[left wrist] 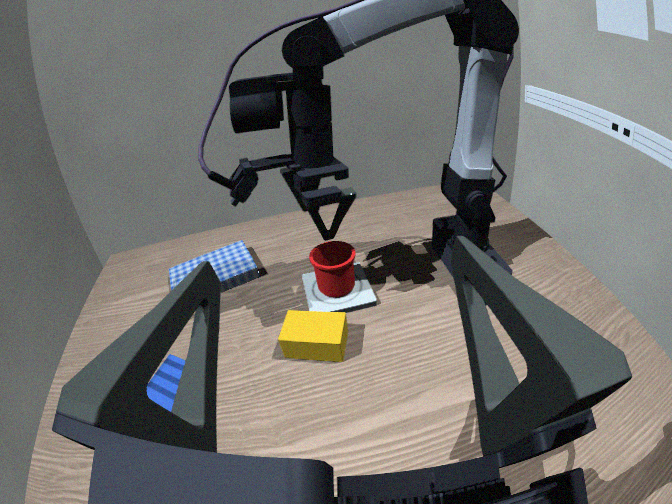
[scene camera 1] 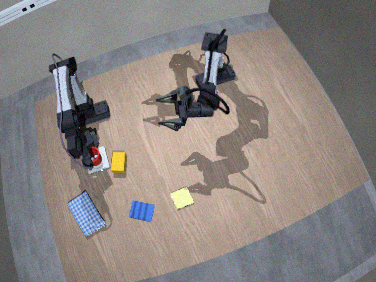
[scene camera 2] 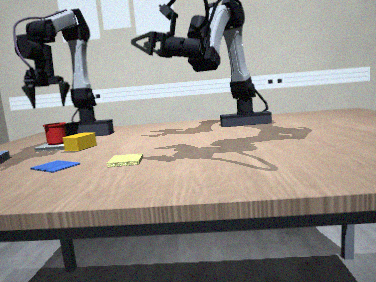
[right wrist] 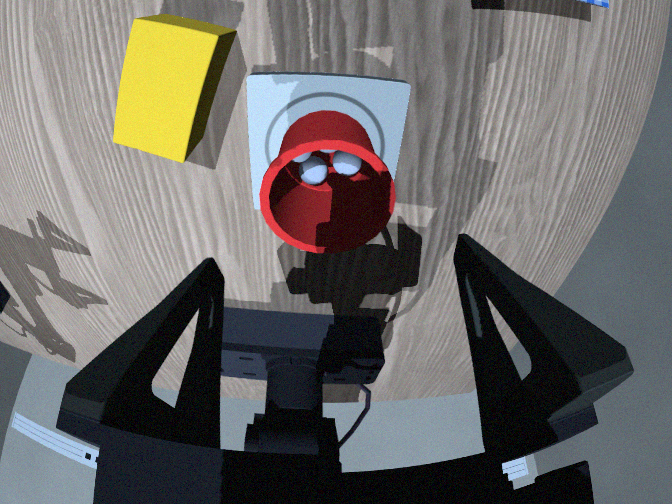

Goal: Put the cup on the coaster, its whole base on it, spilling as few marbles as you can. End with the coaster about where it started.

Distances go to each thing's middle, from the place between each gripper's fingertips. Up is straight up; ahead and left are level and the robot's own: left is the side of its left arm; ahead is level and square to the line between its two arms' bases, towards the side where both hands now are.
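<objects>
Right hand [scene camera 2: 49, 107]: 20 mm past the red cup [left wrist: 334, 271], 100 mm above it. Blue striped cloth [left wrist: 162, 388]: 280 mm ahead of my right hand, 150 mm to the left, 150 mm below.
Red cup from my left hand [scene camera 2: 137, 43]: 34 cm to the right, 27 cm below, 3 cm behind. Blue striped cloth: 31 cm below my left hand, 26 cm ahead, 19 cm to the right.
</objects>
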